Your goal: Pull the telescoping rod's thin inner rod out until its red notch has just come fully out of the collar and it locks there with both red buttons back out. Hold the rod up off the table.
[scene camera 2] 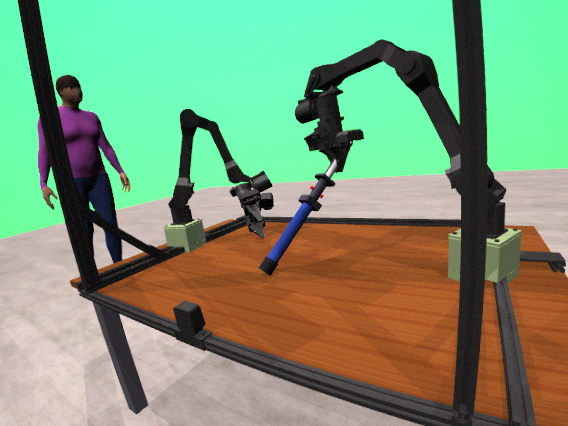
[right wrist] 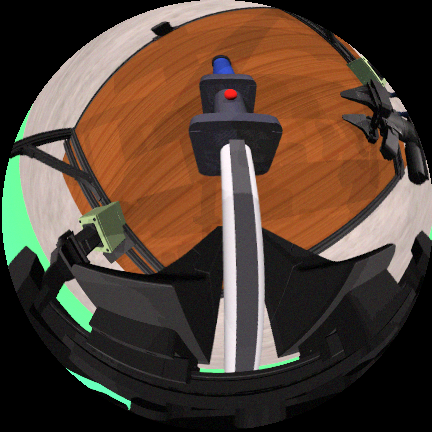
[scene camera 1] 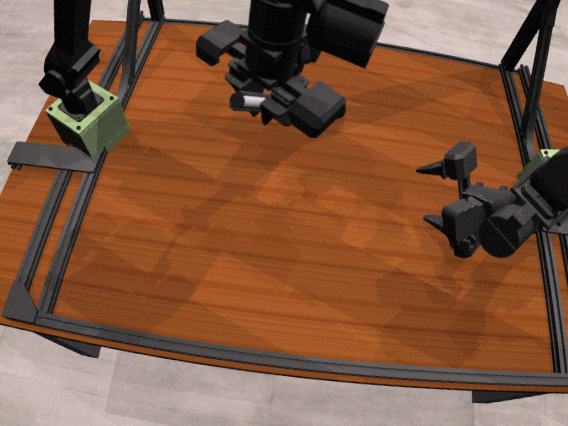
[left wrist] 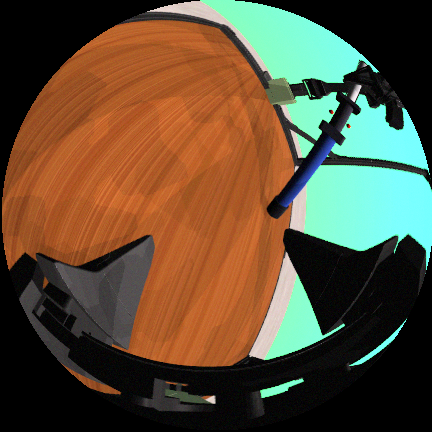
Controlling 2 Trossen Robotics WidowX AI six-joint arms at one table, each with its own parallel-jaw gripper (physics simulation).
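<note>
The telescoping rod hangs tilted above the table, its black-capped end lowest. My right gripper [scene camera 2: 338,161] [right wrist: 236,232] is shut on its thin inner rod [scene camera 1: 254,101] [scene camera 2: 330,169] [left wrist: 355,93], white with a grey stripe. The blue outer tube [scene camera 2: 289,234] [left wrist: 310,166] [right wrist: 221,66] is below the dark, two-flanged collar [scene camera 2: 317,189] [left wrist: 342,117] [right wrist: 235,120]. Two red buttons stick out at the collar's sides in scene camera 2; one button [right wrist: 230,94] shows in the right wrist view. No red notch shows. My left gripper [scene camera 1: 420,194] [scene camera 2: 261,236] [left wrist: 219,239] [right wrist: 341,106] is open and empty, apart from the rod.
The wooden table [scene camera 1: 300,300] [scene camera 2: 350,310] has a dark metal frame along its edges. An upright post [scene camera 2: 469,200] stands in front of the right arm's green base [scene camera 2: 505,255]. A small black block [scene camera 2: 189,317] sits on the near rail. A person [scene camera 2: 85,140] stands beyond the table.
</note>
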